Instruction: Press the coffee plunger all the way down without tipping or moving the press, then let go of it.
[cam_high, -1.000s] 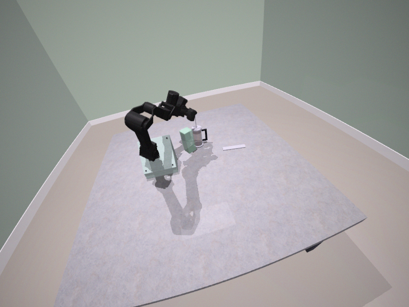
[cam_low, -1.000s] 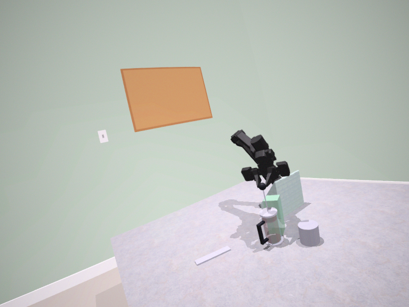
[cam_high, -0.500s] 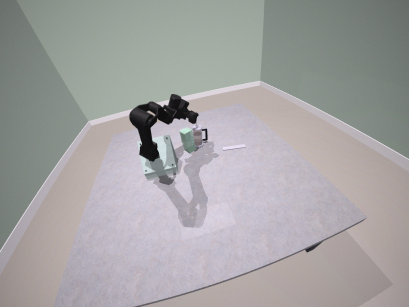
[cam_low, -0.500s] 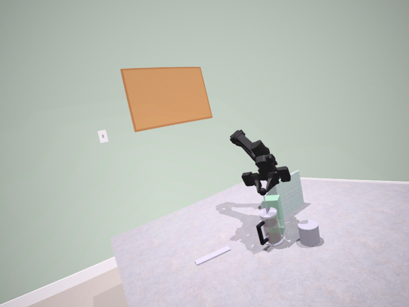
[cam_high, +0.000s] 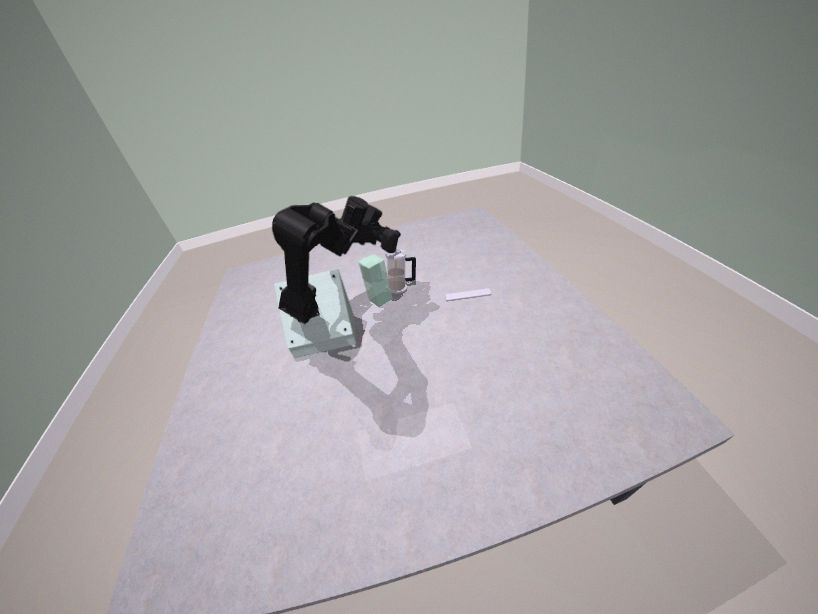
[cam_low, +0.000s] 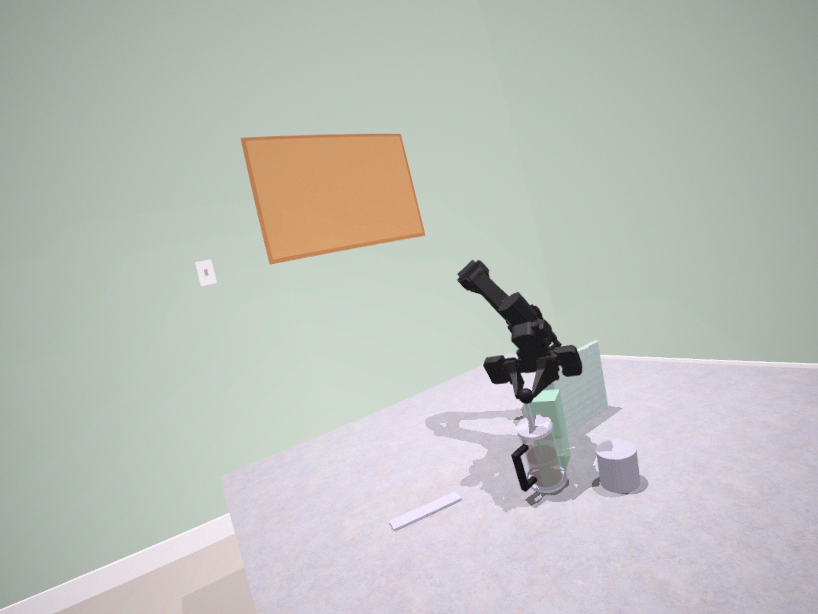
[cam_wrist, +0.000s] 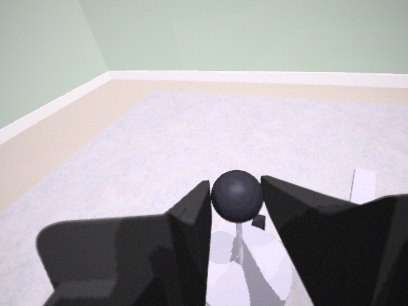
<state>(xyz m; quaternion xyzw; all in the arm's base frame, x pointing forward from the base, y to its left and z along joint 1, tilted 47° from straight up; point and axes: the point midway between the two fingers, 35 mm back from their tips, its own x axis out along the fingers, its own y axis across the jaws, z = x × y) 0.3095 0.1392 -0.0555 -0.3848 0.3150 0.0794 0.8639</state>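
The glass coffee press is 100 mm below my gripper tip, 10 mm to the right of it and 10 mm behind it. The rest, counted from my gripper tip: pale green box (130 mm below, 110 mm behind, 50 mm to the right).
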